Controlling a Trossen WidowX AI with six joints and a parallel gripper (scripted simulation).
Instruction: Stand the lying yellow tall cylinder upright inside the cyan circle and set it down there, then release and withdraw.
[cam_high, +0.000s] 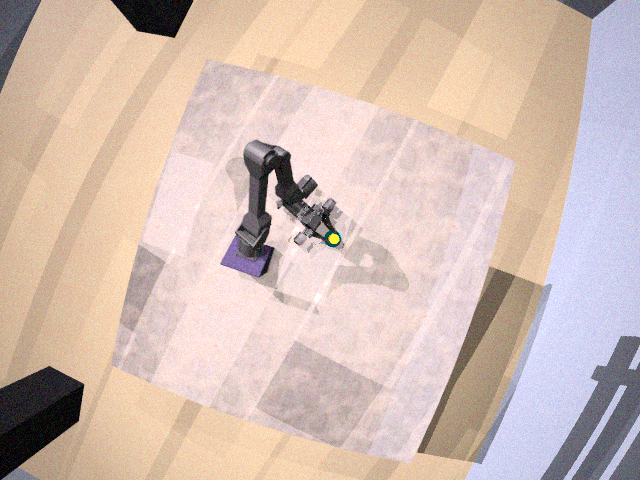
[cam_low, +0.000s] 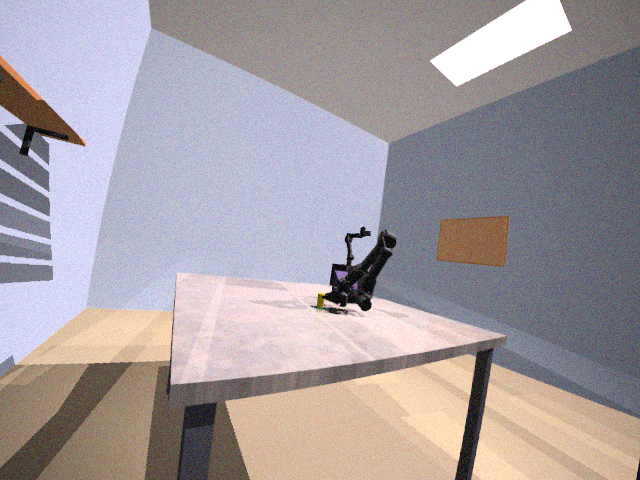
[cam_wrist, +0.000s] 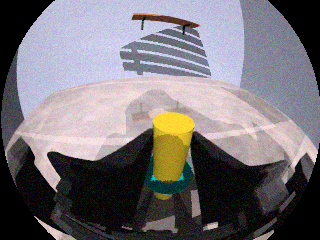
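My gripper tip is now 20 mm above the yellow cylinder. From my gripper tip the other things lie so: cyan circle: 50 mm below.
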